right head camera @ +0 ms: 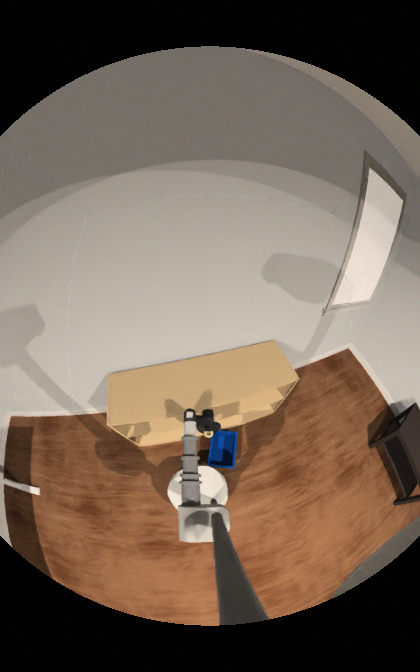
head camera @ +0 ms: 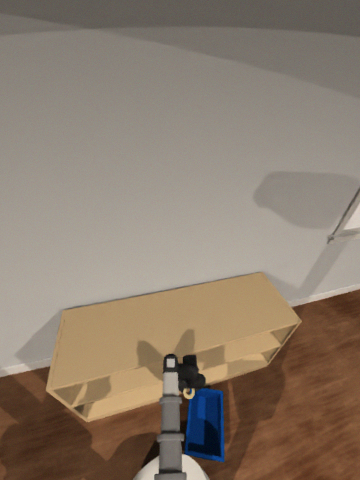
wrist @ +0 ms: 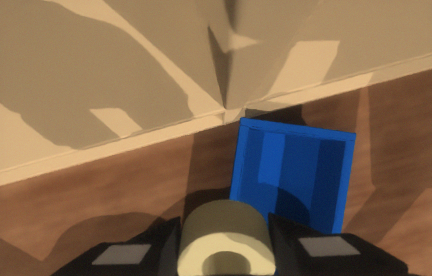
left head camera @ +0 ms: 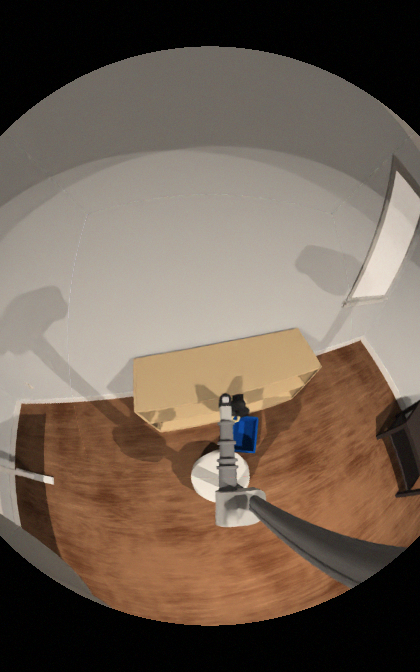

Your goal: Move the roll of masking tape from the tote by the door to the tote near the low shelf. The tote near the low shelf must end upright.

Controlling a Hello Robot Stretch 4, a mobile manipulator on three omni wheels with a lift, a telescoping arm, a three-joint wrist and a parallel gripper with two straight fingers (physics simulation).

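Frame: origin at the robot's base, x ahead, y left, z up, level; millimetres.
Seen in the pictures: gripper, fingertip midpoint: (head camera: 188, 389) (wrist: 224, 233).
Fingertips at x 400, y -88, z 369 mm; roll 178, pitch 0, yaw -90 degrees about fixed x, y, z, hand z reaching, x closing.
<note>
Pixels of each thing's middle, then the offset from my fingertips to it. Level surfaces: height alone.
- masking tape, body centre: (wrist: 225, 250) (head camera: 188, 391) dx -8, dy +0, dz +6 mm
- blue tote, body centre: (wrist: 278, 202) (head camera: 204, 421) dx -71, dy -106, dz -337 mm
- low shelf, its level: dz +213 mm
The roll of masking tape (head camera: 189, 394) (wrist: 223, 244) is pale yellow and is pinched between the two black fingers of my gripper (wrist: 224, 233). My gripper is shut on it and holds it high above the floor. The blue tote (head camera: 221, 425) (left head camera: 256, 435) (right head camera: 234, 450) (wrist: 348, 185) stands upright on the floor in front of the low shelf (head camera: 175, 325) (left head camera: 220, 370) (right head camera: 195, 385). In the wrist view the tote lies beyond the roll and to its right, and the roll overlaps its near left corner. The tote by the door does not show in these views.
The low shelf stands against the wall, and my wrist hangs over its front edge in the head view. My white round base (left head camera: 205, 475) (right head camera: 180, 487) is close to the tote's near end. A dark table (left head camera: 412, 425) (right head camera: 410, 437) stands at the right. A white bar (left head camera: 40, 477) (right head camera: 25, 487) lies at the left.
</note>
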